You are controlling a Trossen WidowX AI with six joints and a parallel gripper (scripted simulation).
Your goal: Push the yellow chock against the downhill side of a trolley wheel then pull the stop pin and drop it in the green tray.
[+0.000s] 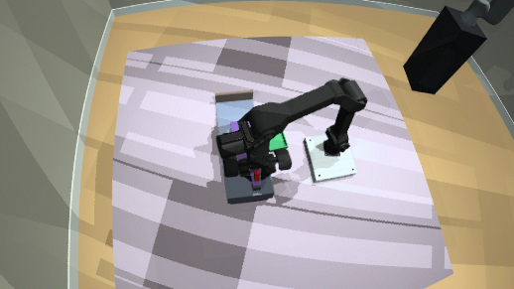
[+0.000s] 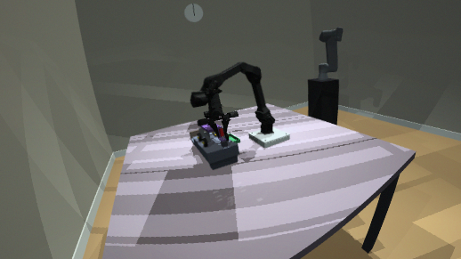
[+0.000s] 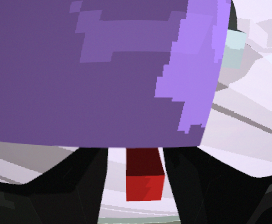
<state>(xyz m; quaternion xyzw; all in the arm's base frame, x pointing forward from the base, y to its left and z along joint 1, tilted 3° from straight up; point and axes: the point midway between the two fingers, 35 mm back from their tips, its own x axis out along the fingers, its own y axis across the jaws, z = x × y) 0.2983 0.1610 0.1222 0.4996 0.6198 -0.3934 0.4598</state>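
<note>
Right now the yellow chock is 22 cm to the right of my gripper tip, 5 cm below it and 1 cm ahead of it. Round my gripper tip: green tray: 22 cm to the right, 14 cm below, 7 cm behind; then red-headed stop pin: right at my gripper tip; then purple trolley: 10 cm to the right, 4 cm ahead, 2 cm below.
</note>
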